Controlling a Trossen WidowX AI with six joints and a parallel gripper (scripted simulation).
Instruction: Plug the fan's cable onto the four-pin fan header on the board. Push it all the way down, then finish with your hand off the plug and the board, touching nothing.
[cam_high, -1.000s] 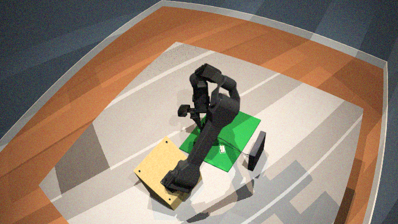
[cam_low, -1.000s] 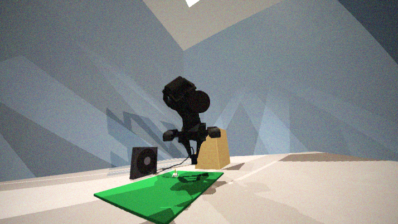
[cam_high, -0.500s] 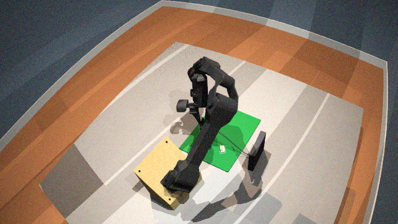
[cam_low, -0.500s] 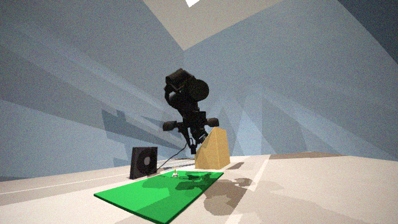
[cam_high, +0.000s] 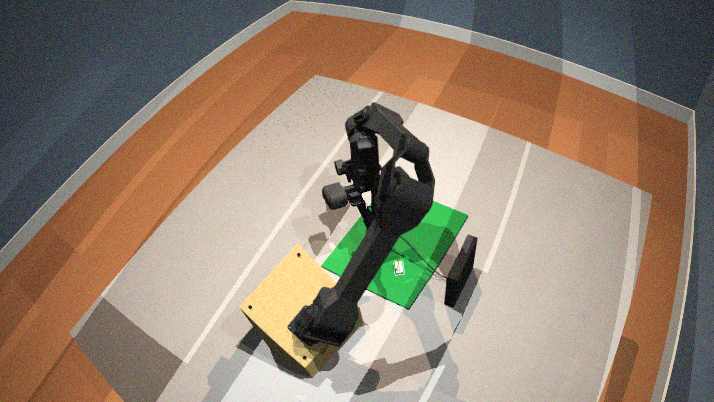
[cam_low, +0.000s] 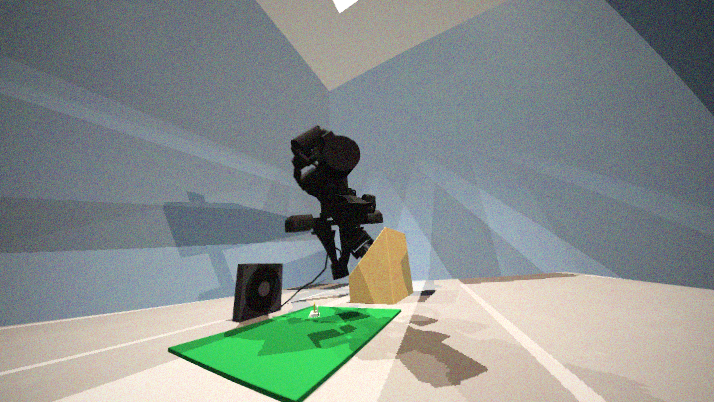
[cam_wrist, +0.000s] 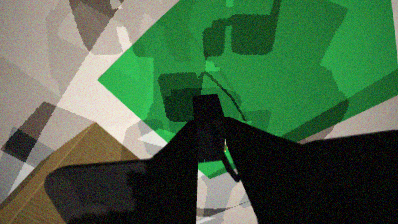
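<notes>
Right now the green board is 40 mm ahead of my gripper tip, 50 mm to the right of it and 120 mm below it. Round my gripper tip: black fan: 230 mm to the right, 40 mm below; four-pin header: 30 mm behind, 90 mm to the right, 100 mm below; fan plug: 10 mm behind, 10 mm to the right, 10 mm below.
</notes>
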